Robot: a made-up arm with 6 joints.
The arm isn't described. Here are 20 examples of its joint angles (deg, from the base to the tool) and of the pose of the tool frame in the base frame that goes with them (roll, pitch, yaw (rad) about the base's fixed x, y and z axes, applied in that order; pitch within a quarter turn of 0, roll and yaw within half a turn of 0; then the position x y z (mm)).
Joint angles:
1: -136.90 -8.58 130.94 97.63 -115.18 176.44
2: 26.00 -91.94 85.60 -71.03 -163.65 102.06
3: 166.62 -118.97 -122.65 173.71 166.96 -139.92
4: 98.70 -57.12 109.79 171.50 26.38 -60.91
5: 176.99 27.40 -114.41 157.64 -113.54 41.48
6: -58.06 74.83 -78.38 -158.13 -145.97 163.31
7: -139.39 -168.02 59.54 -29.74 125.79 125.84
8: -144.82 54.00 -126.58 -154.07 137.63 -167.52
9: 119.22 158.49 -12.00 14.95 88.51 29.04
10: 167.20 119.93 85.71 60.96 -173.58 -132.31
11: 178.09 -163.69 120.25 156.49 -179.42 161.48
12: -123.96 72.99 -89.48 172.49 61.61 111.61
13: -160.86 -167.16 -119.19 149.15 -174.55 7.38
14: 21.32 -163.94 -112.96 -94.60 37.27 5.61
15: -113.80 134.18 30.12 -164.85 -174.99 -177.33
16: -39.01 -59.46 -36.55 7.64 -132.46 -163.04
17: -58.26 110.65 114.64 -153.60 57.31 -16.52
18: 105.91 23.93 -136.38 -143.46 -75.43 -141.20
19: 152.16 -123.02 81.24 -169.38 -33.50 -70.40
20: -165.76 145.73 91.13 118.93 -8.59 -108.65
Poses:
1: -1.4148 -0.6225 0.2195 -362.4 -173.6 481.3
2: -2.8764 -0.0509 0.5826 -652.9 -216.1 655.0
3: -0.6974 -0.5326 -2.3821 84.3 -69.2 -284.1
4: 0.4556 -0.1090 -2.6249 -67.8 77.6 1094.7
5: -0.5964 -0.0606 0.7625 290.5 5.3 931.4
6: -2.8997 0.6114 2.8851 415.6 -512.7 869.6
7: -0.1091 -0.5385 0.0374 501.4 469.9 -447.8
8: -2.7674 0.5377 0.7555 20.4 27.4 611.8
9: -2.6839 -0.9039 -1.9360 -294.1 340.5 -1014.0
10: 0.0295 -0.5099 -0.4852 -332.9 49.6 -532.9
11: 3.0619 0.7642 -0.1541 492.7 -59.0 -42.5
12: 1.3486 -0.3315 2.5044 -70.9 -220.4 1046.5
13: 2.1169 0.8089 2.3713 -291.5 -137.6 -276.4
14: -1.4257 0.1063 -1.8392 604.8 164.0 -281.3
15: 0.0583 -0.3546 -2.2176 -179.3 -524.2 -682.4
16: -3.0051 -0.8464 -0.9926 -792.8 674.8 325.1
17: 2.7543 -0.1487 -0.9921 49.8 -128.4 -641.1
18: -0.8956 -0.0889 2.5206 -19.0 -476.0 626.6
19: -0.0867 0.1615 -1.5743 834.8 -510.9 536.0
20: -2.7076 -1.0132 -0.1018 354.9 70.1 -749.0
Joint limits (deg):
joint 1: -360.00..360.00
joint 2: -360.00..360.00
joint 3: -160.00..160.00
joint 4: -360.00..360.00
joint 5: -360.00..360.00
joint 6: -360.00..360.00
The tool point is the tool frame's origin. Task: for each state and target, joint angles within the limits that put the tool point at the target. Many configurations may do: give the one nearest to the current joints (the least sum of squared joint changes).
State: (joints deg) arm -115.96 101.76 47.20 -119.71 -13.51 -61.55
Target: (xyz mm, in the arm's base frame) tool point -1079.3 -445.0 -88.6
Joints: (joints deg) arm -161.46 63.87 67.00 -121.44 -13.13 -61.55
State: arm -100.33 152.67 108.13 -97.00 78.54 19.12
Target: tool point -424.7 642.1 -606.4
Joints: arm -65.14 184.75 72.57 -103.33 63.06 19.12
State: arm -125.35 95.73 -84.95 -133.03 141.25 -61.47
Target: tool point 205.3 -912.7 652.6
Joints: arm -73.27 90.41 -44.77 -132.68 125.62 -61.47
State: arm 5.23 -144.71 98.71 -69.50 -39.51 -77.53
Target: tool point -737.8 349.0 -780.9
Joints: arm -14.92 -170.52 55.63 -65.00 -38.79 -77.53
